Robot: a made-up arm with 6 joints. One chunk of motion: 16 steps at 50 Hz.
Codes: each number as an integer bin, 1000 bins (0 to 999) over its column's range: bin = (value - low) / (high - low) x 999, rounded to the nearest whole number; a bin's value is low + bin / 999 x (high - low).
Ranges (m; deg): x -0.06..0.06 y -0.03..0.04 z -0.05..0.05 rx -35..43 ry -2..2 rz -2..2
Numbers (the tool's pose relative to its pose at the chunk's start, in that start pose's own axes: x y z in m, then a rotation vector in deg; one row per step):
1: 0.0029 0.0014 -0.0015 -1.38 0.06 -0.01
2: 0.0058 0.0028 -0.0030 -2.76 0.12 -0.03
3: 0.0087 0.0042 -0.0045 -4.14 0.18 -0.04
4: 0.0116 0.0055 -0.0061 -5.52 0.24 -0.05
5: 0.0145 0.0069 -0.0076 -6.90 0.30 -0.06
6: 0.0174 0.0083 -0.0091 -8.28 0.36 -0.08
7: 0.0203 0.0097 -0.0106 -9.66 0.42 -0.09
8: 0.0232 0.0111 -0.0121 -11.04 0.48 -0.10
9: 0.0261 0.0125 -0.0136 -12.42 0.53 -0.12
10: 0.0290 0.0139 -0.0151 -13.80 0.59 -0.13
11: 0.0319 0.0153 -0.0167 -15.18 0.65 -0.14
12: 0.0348 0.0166 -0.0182 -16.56 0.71 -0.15
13: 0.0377 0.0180 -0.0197 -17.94 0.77 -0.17
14: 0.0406 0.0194 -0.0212 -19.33 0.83 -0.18
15: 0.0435 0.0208 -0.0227 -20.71 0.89 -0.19
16: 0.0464 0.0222 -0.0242 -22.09 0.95 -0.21
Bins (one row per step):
1: 524 448 485 431 514 497
2: 548 468 470 413 529 492
3: 572 488 455 395 544 490
4: 596 507 439 378 559 487
5: 620 527 424 360 574 485
6: 644 547 409 342 589 480
7: 668 567 394 325 604 477
8: 693 587 379 307 619 475
9: 717 607 364 289 632 470
10: 741 627 349 272 647 467
11: 765 646 333 254 662 465
12: 789 665 318 236 677 462
13: 813 685 303 218 692 457
14: 837 705 288 201 707 455
15: 862 725 273 183 722 452
16: 886 745 258 165 737 447

